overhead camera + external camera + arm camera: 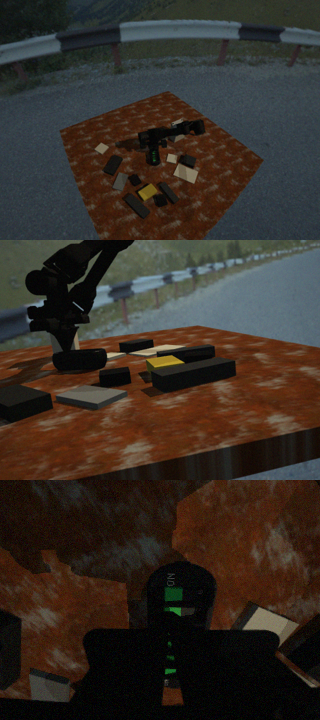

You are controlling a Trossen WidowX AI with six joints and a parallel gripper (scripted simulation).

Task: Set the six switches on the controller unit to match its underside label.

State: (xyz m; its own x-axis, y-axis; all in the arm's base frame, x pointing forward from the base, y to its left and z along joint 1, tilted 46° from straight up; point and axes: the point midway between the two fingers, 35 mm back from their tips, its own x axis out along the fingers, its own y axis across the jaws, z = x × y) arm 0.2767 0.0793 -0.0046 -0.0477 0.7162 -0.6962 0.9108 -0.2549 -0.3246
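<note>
My gripper tip is now 110 mm past the cream tile, 100 mm to the right of it and 40 mm above it. Round my gripper tip: cream plate (120 mm behind, 260 mm to the left, 40 mm below); then grey plate (300 mm ahead, 100 mm to the left, 40 mm below); then yellow block (180 mm ahead, 250 mm to the left, 30 mm below).
</note>
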